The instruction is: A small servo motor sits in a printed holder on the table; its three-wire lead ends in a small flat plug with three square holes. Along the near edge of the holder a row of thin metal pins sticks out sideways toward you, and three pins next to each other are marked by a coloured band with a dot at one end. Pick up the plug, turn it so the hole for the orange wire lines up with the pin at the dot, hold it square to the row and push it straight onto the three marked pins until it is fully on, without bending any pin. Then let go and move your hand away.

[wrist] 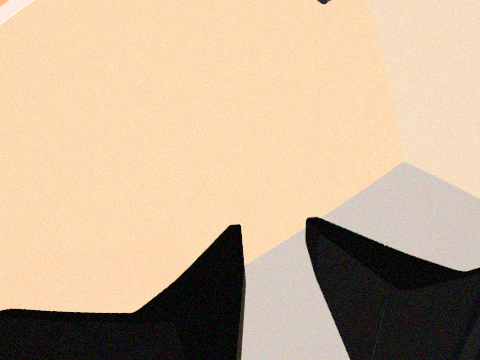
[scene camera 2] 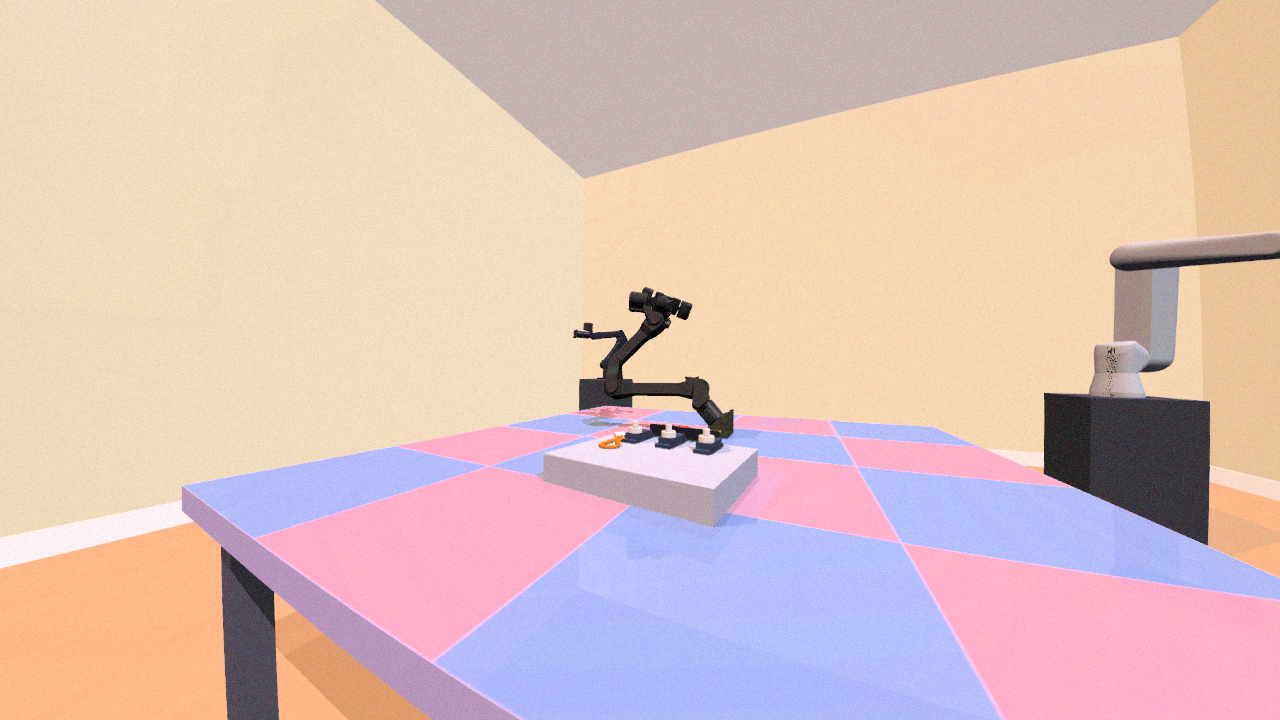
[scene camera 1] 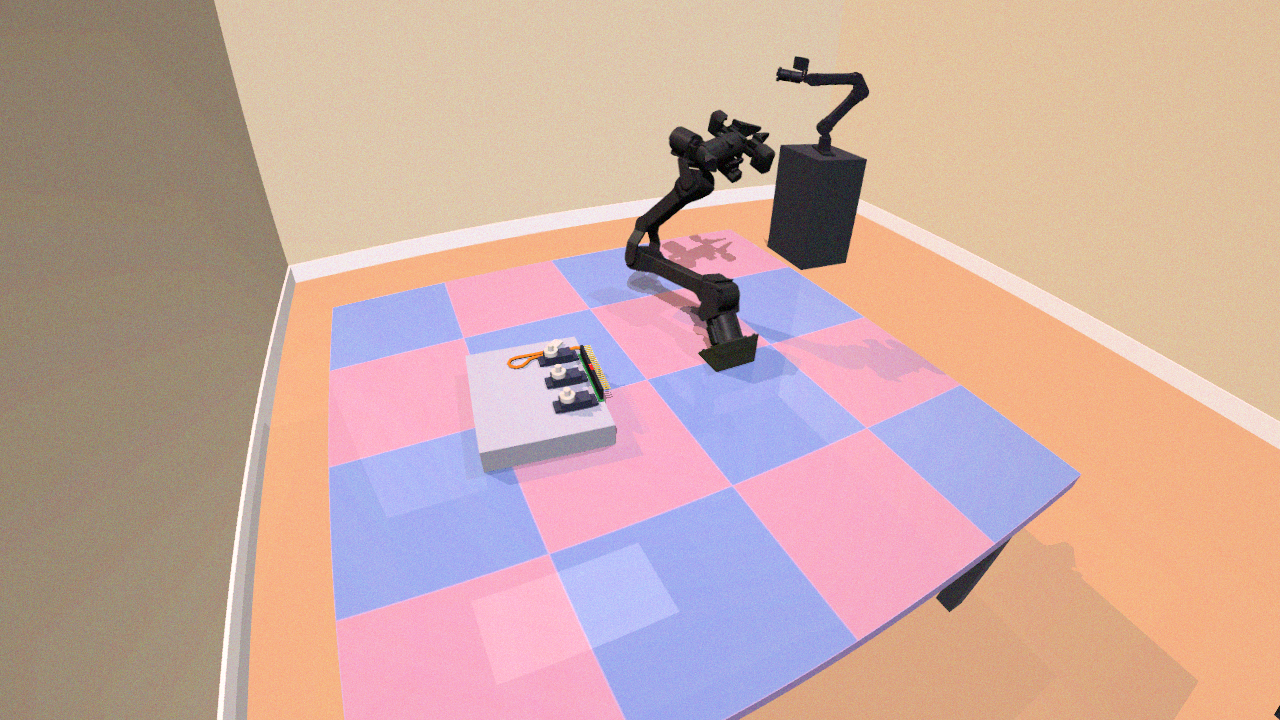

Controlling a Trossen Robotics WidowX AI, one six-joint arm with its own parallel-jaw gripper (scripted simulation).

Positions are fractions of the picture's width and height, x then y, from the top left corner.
Scene:
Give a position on a grey printed holder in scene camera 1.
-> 0.40, 0.59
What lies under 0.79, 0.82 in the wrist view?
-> The gripper.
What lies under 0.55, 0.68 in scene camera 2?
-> A grey printed holder.

